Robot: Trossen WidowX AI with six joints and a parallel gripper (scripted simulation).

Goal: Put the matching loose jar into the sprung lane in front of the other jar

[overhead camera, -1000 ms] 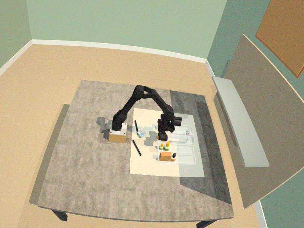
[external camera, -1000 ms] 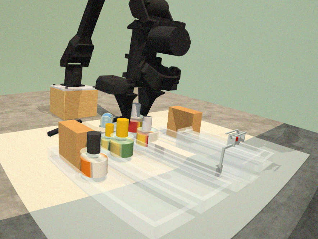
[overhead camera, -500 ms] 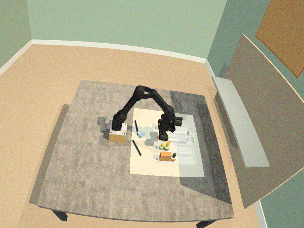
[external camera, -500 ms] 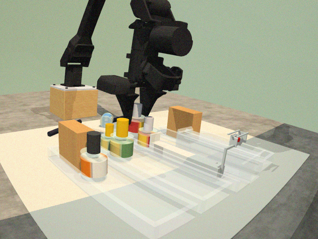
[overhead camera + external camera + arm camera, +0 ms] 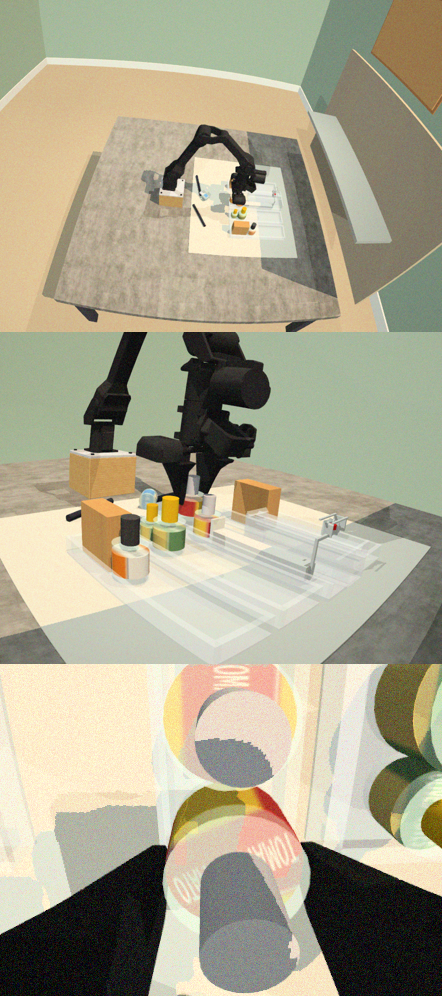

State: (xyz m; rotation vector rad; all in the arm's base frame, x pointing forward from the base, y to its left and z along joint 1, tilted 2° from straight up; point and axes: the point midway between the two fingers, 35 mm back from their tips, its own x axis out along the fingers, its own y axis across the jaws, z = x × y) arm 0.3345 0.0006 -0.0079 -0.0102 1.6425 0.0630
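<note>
Right now the clear sprung lane is 150 mm ahead of my gripper tip, 30 mm to the left of it and 30 mm below it.
</note>
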